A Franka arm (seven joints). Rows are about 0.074 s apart.
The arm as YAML. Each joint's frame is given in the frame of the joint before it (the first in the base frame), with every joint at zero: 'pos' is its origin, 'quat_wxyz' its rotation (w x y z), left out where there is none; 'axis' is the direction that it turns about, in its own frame. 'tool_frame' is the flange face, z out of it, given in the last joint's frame.
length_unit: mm
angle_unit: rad
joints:
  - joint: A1
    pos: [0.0, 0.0, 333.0]
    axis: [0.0, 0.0, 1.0]
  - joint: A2
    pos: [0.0, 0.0, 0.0]
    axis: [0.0, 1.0, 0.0]
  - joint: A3
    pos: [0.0, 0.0, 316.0]
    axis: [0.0, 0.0, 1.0]
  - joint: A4
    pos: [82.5, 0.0, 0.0]
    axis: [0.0, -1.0, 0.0]
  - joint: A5
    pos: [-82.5, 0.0, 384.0]
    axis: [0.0, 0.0, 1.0]
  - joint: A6
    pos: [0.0, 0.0, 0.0]
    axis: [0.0, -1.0, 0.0]
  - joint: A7
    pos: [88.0, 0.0, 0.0]
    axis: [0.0, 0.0, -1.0]
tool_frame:
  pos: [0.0, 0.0, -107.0]
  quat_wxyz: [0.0, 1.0, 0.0, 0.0]
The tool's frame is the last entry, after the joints.
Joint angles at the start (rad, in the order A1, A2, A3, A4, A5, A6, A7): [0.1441 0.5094 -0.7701 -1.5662 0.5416 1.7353 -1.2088]
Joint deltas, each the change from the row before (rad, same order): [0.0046 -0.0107 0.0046 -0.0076 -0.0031 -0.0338 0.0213]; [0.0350 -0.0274 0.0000 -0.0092 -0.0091 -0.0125 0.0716]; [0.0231 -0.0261 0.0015 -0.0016 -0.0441 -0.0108 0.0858]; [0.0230 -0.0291 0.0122 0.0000 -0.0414 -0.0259 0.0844]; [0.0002 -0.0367 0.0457 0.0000 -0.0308 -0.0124 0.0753]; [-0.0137 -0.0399 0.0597 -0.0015 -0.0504 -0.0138 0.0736]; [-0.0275 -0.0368 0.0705 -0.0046 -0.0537 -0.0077 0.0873]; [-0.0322 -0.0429 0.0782 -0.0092 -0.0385 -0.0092 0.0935]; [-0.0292 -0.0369 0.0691 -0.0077 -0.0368 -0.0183 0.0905]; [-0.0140 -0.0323 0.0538 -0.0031 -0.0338 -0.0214 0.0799]
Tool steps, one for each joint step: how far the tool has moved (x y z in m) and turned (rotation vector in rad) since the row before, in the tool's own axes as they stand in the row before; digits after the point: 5 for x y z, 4 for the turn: [0.00057 -0.00767 0.00234 0.0357 -0.0098 0.0135]; [0.01286 -0.01863 -0.00413 0.0097 -0.0015 0.0338]; [0.00543 -0.01335 -0.00784 -0.0139 -0.0265 0.0509]; [0.00741 -0.01893 -0.00633 -0.0002 -0.0294 0.0397]; [0.00953 -0.02126 -0.00683 0.0034 -0.0065 0.0215]; [0.00545 -0.02006 -0.00740 -0.0075 -0.0188 0.0185]; [0.00310 -0.01706 -0.00615 -0.0152 -0.0184 0.0369]; [0.00165 -0.02089 -0.00817 -0.0057 -0.0054 0.0406]; [-0.00130 -0.01929 -0.00740 -0.0080 -0.0136 0.0444]; [-0.00196 -0.02067 -0.00825 -0.0149 -0.0138 0.0345]
